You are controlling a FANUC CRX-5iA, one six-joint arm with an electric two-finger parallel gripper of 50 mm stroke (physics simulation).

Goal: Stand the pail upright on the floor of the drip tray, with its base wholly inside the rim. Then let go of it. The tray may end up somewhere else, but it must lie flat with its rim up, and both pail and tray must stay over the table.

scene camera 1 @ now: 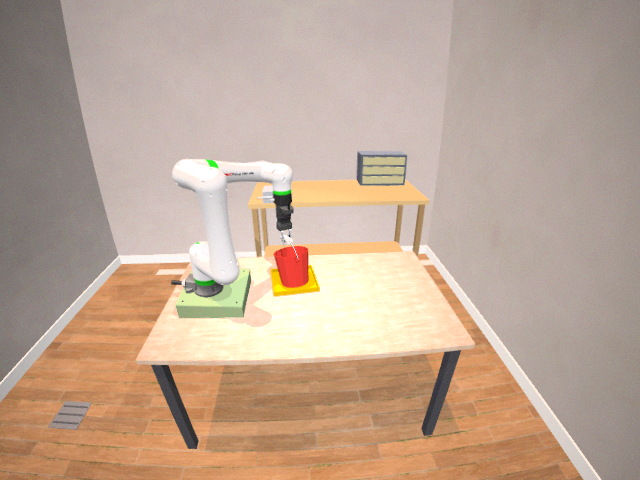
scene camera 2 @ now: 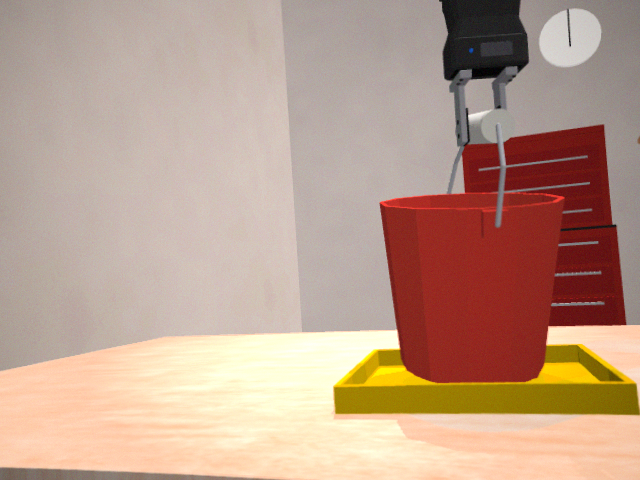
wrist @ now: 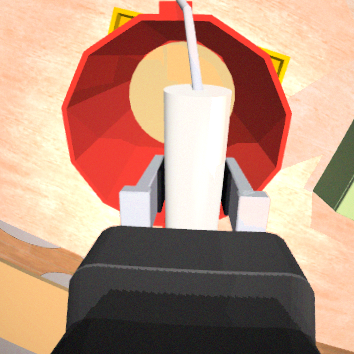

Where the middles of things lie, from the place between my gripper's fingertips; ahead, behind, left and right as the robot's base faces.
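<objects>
With the yellow drip tray (scene camera 2: pixel 574 380), my hand is 230 mm above it and 30 mm short of it.
</objects>
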